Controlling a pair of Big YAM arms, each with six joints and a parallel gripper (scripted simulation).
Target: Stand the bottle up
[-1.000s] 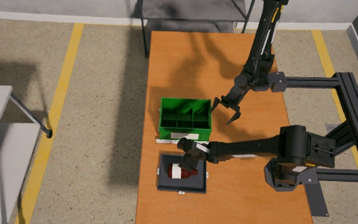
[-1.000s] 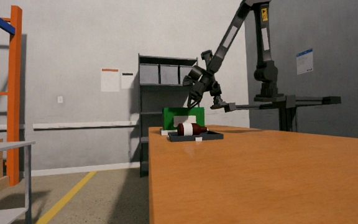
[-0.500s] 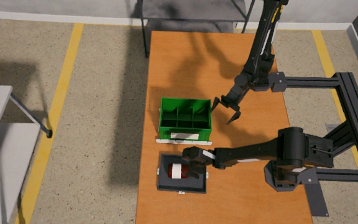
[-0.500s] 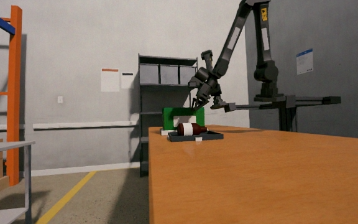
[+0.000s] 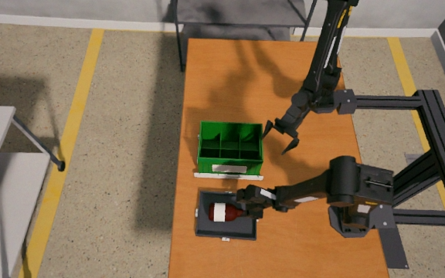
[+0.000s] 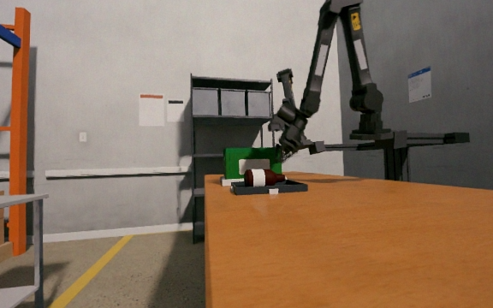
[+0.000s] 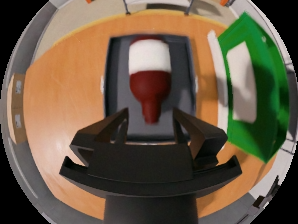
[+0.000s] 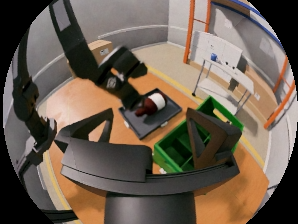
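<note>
The bottle is 6 cm below my left hand, 6 cm ahead of it and 1 cm to the right of it. The rest, counted from my left hand: tray (9 cm below, 6 cm ahead); then green crate (28 cm to the right, 4 cm ahead, 2 cm below).
</note>
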